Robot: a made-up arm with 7 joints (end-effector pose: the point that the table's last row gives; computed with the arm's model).
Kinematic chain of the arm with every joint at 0, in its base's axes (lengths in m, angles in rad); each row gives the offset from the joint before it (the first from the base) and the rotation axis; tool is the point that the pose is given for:
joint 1: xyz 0 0 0.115 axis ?
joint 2: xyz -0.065 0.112 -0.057 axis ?
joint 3: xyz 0 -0.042 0.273 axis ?
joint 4: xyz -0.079 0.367 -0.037 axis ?
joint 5: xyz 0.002 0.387 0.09 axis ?
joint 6: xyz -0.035 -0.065 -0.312 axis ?
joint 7: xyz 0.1 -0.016 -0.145 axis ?
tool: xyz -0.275 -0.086 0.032
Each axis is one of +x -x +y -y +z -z.
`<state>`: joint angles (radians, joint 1 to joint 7).
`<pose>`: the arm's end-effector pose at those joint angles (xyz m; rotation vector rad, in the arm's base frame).
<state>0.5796 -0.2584 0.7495 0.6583 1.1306 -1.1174 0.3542</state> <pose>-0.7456 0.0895 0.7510 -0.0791 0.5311 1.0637</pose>
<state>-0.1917 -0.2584 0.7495 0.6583 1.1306 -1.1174 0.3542</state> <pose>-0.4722 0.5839 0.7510 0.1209 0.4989 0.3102</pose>
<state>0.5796 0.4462 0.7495 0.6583 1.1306 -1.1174 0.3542</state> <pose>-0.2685 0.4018 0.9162 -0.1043 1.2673 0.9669</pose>
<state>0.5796 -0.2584 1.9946 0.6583 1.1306 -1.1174 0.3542</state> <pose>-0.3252 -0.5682 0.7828 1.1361 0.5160 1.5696</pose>
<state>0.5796 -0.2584 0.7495 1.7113 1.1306 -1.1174 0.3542</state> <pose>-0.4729 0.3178 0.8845 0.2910 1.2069 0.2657</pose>
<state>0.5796 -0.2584 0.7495 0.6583 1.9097 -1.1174 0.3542</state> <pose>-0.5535 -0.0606 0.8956 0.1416 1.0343 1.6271</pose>
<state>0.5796 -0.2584 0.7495 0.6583 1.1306 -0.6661 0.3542</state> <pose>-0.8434 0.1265 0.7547 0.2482 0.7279 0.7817</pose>
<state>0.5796 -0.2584 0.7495 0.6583 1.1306 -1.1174 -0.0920</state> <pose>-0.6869 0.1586 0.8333 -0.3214 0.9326 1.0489</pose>
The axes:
joint 1: +z
joint 2: +y
joint 3: +x
joint 4: -z
joint 5: +y
joint 6: +x
joint 7: -y

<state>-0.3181 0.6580 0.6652 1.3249 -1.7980 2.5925 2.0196</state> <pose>0.8867 0.0876 0.3462 -0.7747 2.4768 1.2196</pose>
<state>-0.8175 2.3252 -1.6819 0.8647 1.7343 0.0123 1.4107</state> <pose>-0.1705 0.3766 0.8714 -0.8212 1.6482 0.4699</pose>
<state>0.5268 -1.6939 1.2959 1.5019 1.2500 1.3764 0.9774</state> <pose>-1.2468 -0.3733 0.4499 1.7953 1.3688 -0.5093</pose>
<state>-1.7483 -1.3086 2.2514 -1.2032 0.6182 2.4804 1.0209</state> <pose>-0.1040 0.8684 -0.4713 1.8734 -0.2787 0.7117</pose>
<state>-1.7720 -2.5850 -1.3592 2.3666 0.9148 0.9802 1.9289</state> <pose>-0.1827 0.6421 0.4279 -0.8607 0.6222 -0.8733</pose>
